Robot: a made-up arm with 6 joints.
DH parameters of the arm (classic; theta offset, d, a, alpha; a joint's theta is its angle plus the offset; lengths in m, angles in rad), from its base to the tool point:
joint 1: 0 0.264 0 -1.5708
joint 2: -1.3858 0 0.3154 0
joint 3: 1.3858 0 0.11 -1.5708
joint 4: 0 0.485 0 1.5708
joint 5: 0 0 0.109 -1.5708
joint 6: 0 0.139 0 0
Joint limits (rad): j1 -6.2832..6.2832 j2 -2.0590..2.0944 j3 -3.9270..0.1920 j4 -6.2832..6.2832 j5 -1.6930..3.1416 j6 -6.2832..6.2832
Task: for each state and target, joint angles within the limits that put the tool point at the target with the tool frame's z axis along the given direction. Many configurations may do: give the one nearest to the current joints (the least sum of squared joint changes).
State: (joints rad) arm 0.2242 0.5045 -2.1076 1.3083 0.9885 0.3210
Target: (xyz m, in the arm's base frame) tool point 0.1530 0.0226 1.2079 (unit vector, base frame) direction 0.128 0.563 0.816
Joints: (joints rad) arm 0.2676 -0.3740 -2.2861 1.8327 0.5554 0.3210
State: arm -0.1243 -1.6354 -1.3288 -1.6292 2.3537 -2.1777
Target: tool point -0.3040 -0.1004 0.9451 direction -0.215 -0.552 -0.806
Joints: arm -0.2402 -0.9117 -2.1254 -1.5589 2.5140 -2.1777
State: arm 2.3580 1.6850 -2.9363 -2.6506 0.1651 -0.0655
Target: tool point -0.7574 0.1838 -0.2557 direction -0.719 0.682 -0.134
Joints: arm 2.9507 1.5056 -2.0403 -2.4550 0.9992 -0.0655
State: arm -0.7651 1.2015 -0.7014 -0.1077 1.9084 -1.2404
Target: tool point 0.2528 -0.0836 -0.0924 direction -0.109 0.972 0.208
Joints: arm -0.7317 0.6834 -0.7053 0.7307 1.7967 -1.2404
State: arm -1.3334 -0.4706 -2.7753 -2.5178 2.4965 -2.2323
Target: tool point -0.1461 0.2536 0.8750 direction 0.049 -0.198 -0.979
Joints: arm -1.2742 -0.2286 -3.1332 -2.5130 3.1229 -2.2323
